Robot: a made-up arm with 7 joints.
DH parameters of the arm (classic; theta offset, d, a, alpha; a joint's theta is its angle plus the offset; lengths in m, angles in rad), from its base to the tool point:
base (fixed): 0 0.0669 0 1.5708
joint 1: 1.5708 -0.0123 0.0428 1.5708
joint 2: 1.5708 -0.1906 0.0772 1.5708
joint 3: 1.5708 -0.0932 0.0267 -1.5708
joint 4: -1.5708 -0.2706 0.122 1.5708
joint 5: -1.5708 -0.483 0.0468 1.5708
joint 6: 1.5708 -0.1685 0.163 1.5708
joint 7: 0 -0.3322 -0.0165 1.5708
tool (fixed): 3.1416 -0.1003 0 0
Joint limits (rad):
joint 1: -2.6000..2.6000
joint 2: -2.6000..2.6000
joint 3: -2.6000..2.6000
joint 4: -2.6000..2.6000
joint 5: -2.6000..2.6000
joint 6: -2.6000..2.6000
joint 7: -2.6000..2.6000
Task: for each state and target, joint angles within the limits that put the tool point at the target. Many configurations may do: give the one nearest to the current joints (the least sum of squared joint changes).
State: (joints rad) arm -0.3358 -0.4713 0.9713 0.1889 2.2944 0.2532 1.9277
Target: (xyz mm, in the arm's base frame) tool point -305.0 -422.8 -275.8
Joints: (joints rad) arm -0.9141 -0.5447 0.8376 0.8916 2.1254 0.3245 2.0380
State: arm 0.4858 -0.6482 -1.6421 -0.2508 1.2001 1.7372 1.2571
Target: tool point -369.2 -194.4 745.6
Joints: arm 0.5093 -0.7607 -1.1530 -0.6128 1.0775 1.0960 1.3519
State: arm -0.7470 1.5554 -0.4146 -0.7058 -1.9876 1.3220 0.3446
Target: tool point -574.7 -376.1 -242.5
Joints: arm -1.0909 1.8929 -0.2781 -0.6303 -1.7262 0.8043 0.2468
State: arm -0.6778 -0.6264 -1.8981 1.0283 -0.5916 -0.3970 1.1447
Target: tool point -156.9 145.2 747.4
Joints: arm -0.6977 -1.3246 -2.0512 0.2329 -0.7431 -0.4294 1.2743
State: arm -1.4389 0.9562 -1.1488 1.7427 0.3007 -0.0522 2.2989
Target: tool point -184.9 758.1 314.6
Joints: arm -1.6937 1.2431 -1.0615 2.2538 0.0185 0.6329 2.1707
